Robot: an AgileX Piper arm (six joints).
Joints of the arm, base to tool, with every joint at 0 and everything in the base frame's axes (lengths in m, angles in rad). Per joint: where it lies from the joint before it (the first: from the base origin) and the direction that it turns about. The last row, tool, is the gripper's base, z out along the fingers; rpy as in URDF.
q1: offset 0 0 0.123 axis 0 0 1
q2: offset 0 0 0 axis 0 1 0
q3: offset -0.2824 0 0.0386 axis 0 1 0
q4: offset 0.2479 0 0.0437 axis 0.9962 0 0.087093
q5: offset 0 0 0 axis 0 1 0
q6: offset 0.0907 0 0.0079 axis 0.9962 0 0.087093
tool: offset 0 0 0 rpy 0 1.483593 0
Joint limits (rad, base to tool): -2.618..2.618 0..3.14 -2.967..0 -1.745..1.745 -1.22..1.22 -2.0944..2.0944
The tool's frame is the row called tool.
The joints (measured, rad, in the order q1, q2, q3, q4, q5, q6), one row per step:
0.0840 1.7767 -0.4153 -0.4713 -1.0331 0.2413
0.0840 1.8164 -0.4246 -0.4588 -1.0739 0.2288
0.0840 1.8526 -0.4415 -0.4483 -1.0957 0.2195
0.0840 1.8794 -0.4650 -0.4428 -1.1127 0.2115
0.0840 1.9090 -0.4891 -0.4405 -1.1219 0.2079
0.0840 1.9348 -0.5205 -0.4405 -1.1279 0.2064
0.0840 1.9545 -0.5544 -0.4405 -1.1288 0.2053
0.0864 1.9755 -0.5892 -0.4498 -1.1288 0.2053
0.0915 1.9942 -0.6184 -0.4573 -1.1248 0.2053
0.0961 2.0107 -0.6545 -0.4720 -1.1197 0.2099
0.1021 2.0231 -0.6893 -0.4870 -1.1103 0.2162
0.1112 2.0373 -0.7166 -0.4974 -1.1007 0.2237
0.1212 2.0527 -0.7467 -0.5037 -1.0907 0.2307
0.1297 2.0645 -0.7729 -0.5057 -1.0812 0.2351
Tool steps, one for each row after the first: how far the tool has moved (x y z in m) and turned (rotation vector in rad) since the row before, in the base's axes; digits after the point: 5 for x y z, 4 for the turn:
0.00383 0.00026 -0.00553 0.0109 -0.0101 -0.0037
0.00522 0.00009 -0.00521 0.0040 -0.0036 -0.0054
0.00653 0.00045 -0.00219 0.0026 -0.0150 -0.0016
0.00634 0.00052 -0.00380 0.0015 -0.0041 -0.0005
0.00800 0.00077 -0.00200 0.0021 -0.0115 0.0009
0.00853 0.00073 -0.00031 0.0007 -0.0154 0.0003
0.00812 0.00214 -0.00078 -0.0013 -0.0140 0.0114
0.00649 0.00271 -0.00141 -0.0031 -0.0072 0.0118
0.00787 0.00325 0.00029 -0.0011 -0.0133 0.0172
0.00733 0.00367 0.00107 -0.0020 -0.0117 0.0178
0.00534 0.00427 -0.00085 -0.0008 -0.0016 0.0162
0.00601 0.00447 -0.00074 -0.0001 -0.0030 0.0131
0.00533 0.00367 -0.00010 -0.0006 -0.0043 0.0080

